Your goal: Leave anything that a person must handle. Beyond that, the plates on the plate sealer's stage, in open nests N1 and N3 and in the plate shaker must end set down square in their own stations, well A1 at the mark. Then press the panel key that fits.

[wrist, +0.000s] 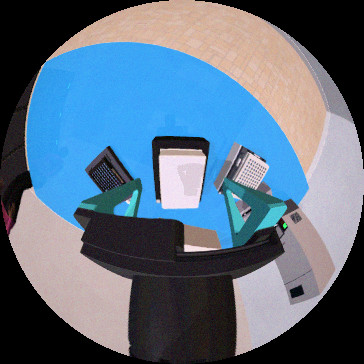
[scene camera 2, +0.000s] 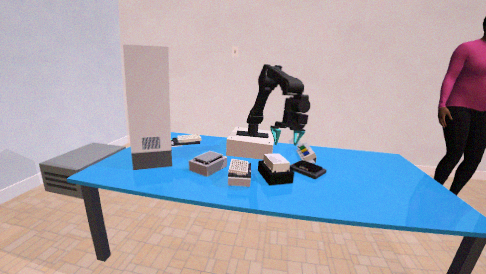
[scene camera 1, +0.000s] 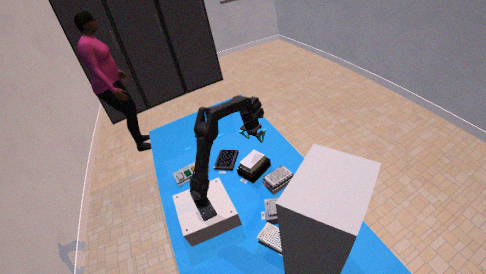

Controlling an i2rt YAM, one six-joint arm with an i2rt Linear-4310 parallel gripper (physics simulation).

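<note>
My open, empty gripper [scene camera 1: 254, 139] [scene camera 2: 286, 144] [wrist: 182, 181] hangs above the table, over the black block's area. A plain white plate or stack [scene camera 1: 252, 160] [scene camera 2: 276, 162] [wrist: 182, 182] sits high on the black block [scene camera 1: 250, 175] [scene camera 2: 280, 178] [wrist: 156, 150]. A dark plate [scene camera 1: 226, 158] [scene camera 2: 309, 168] [wrist: 106, 175] lies in a low black holder. A white welled plate [scene camera 1: 278, 176] [scene camera 2: 239, 167] [wrist: 251, 171] sits on a small device. A grey device [scene camera 2: 209, 167] holds a grey-topped plate. Another white plate [scene camera 1: 271, 235] [scene camera 2: 188, 138] lies farther along. Station names and A1 marks are unreadable. The key panel [scene camera 1: 185, 173] [scene camera 2: 306, 152] has coloured keys.
A tall grey-white tower [scene camera 1: 327, 187] [scene camera 2: 148, 95] stands on the blue table [scene camera 1: 172, 137] [scene camera 2: 350, 200] [wrist: 110, 100] and hides part of it in scene camera 1. The arm's white base [scene camera 1: 210, 212] [scene camera 2: 250, 146] is behind the devices. A person [scene camera 1: 100, 60] [scene camera 2: 467, 80] stands by the table's end.
</note>
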